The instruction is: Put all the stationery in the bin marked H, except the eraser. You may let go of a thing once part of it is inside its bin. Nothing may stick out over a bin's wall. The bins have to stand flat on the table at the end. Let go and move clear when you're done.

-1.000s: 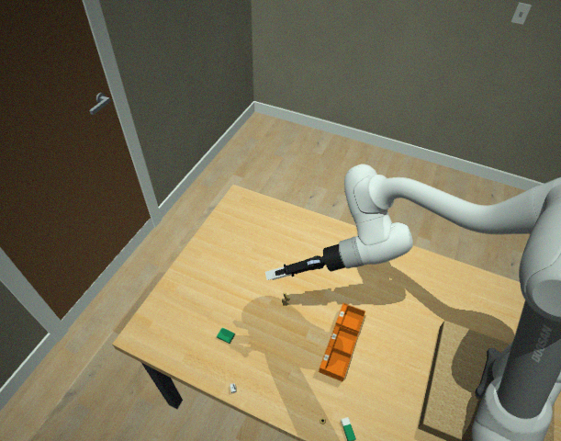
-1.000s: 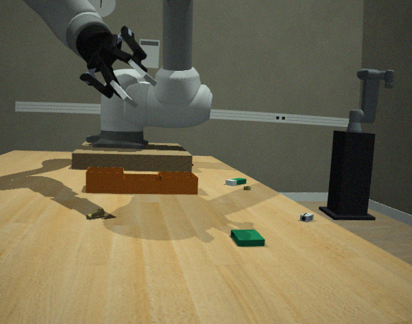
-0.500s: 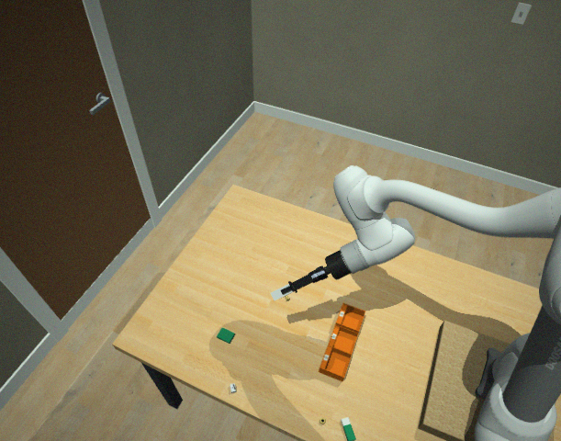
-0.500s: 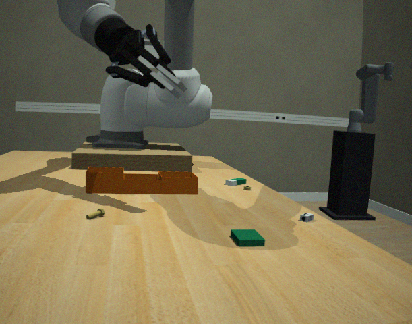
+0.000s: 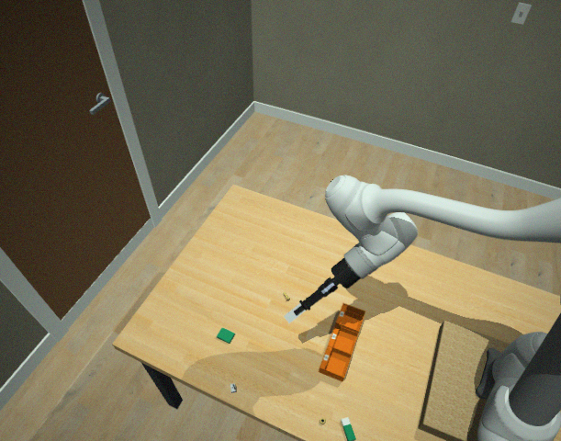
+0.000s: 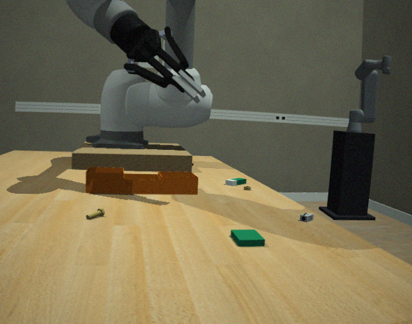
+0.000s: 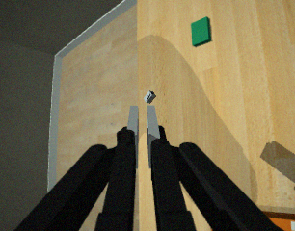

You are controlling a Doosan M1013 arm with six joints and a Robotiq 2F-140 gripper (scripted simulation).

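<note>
Right now my hand is 14 cm past the orange three-compartment bin, 10 cm to the left of it and 21 cm above it. Round my hand: white sharpener 9 cm ahead, 22 cm to the left, 23 cm below; brass bolt 11 cm ahead, 15 cm to the right, 23 cm below; green flat pad 21 cm ahead, 9 cm to the left, 23 cm below.
</note>
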